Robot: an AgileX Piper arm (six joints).
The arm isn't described. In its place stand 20 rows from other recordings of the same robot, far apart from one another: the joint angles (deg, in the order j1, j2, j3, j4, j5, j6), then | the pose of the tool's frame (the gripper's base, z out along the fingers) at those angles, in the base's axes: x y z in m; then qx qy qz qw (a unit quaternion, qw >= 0).
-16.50, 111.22, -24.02, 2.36, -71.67, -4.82 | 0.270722, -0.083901, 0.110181, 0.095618, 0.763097, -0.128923, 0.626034
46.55, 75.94, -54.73, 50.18, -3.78, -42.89 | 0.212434, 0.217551, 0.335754, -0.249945, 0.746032, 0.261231, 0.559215
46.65, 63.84, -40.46, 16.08, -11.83, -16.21 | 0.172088, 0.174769, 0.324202, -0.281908, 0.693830, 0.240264, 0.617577
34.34, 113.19, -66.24, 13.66, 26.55, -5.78 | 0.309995, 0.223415, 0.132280, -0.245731, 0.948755, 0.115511, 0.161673
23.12, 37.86, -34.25, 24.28, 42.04, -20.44 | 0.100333, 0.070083, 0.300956, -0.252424, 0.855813, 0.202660, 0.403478
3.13, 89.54, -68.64, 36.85, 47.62, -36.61 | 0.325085, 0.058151, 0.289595, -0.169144, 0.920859, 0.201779, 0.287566
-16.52, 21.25, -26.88, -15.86, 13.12, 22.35 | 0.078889, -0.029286, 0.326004, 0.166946, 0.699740, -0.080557, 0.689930
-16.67, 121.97, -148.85, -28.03, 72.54, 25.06 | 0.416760, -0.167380, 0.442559, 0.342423, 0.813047, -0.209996, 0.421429
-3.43, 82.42, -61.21, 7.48, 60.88, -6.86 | 0.268595, -0.005731, 0.271072, -0.004549, 0.991856, 0.049891, 0.117098
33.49, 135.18, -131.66, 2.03, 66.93, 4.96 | 0.428230, 0.286888, 0.240382, -0.237522, 0.947685, 0.086415, 0.194958
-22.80, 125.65, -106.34, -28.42, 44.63, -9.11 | 0.442894, -0.219181, 0.218789, -0.009960, 0.941919, -0.276062, 0.190994
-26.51, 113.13, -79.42, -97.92, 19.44, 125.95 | 0.393043, -0.229572, 0.228778, 0.458870, 0.704166, -0.136930, 0.524251
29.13, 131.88, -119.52, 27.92, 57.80, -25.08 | 0.426323, 0.278858, 0.223452, -0.359141, 0.880870, 0.234241, 0.200542
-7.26, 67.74, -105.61, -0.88, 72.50, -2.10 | 0.175097, -0.023650, 0.540693, 0.040595, 0.863445, -0.048487, 0.500464
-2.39, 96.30, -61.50, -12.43, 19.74, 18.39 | 0.356702, -0.021509, 0.225289, 0.086620, 0.932476, -0.021027, 0.350061
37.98, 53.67, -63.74, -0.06, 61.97, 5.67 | 0.128056, 0.099869, 0.393345, -0.258847, 0.893365, 0.136063, 0.341152
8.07, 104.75, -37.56, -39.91, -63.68, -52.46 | 0.309310, 0.096711, 0.168220, -0.611052, 0.402922, -0.156999, 0.663039
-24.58, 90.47, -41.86, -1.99, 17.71, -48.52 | 0.255427, -0.117893, 0.168201, -0.215308, 0.944589, -0.154859, 0.193425
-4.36, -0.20, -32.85, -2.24, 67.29, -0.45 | -0.019446, -0.001808, 0.288075, 0.032032, 0.861950, -0.040571, 0.504351
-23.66, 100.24, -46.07, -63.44, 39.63, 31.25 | 0.249327, -0.165921, 0.148669, 0.035959, 0.939855, -0.338227, 0.031336
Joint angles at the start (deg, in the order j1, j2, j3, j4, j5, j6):
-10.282 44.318 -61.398 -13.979 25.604 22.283
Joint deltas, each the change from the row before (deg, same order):
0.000 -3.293 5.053 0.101 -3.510 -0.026
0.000 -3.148 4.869 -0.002 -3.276 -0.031
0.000 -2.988 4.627 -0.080 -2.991 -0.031
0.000 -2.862 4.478 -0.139 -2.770 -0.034
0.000 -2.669 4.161 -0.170 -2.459 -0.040
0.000 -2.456 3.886 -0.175 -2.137 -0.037
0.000 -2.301 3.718 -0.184 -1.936 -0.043
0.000 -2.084 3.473 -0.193 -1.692 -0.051
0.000 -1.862 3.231 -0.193 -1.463 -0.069
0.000 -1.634 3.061 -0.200 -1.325 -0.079
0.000 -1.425 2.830 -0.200 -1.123 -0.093
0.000 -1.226 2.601 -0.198 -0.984 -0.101
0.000 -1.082 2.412 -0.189 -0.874 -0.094
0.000 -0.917 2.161 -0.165 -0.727 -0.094
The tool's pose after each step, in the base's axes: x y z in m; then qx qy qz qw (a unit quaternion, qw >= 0). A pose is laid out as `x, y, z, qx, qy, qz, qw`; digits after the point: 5 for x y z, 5 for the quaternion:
0.12686, -0.03136, 0.44329, 0.15288, 0.69785, -0.03787, 0.69872
0.11896, -0.02874, 0.42812, 0.14546, 0.69016, -0.03485, 0.70803
0.11174, -0.02636, 0.41286, 0.13846, 0.68346, -0.03256, 0.71599
0.10520, -0.02417, 0.39726, 0.13175, 0.67782, -0.03080, 0.72267
0.09936, -0.02222, 0.38213, 0.12557, 0.67315, -0.02948, 0.72817
0.09433, -0.02051, 0.36730, 0.12016, 0.66991, -0.02841, 0.73210
0.08997, -0.01898, 0.35254, 0.11517, 0.66776, -0.02755, 0.73490
0.08635, -0.01766, 0.33820, 0.11068, 0.66686, -0.02697, 0.73642
0.08341, -0.01654, 0.32437, 0.10666, 0.66720, -0.02669, 0.73672
0.08116, -0.01559, 0.31082, 0.10295, 0.66872, -0.02658, 0.73587
0.07939, -0.01480, 0.29789, 0.09963, 0.67130, -0.02673, 0.73397
0.07801, -0.01412, 0.28572, 0.09660, 0.67450, -0.02701, 0.73143
0.07684, -0.01353, 0.27424, 0.09388, 0.67803, -0.02727, 0.72850
0.07589, -0.01303, 0.26374, 0.09158, 0.68184, -0.02753, 0.72522

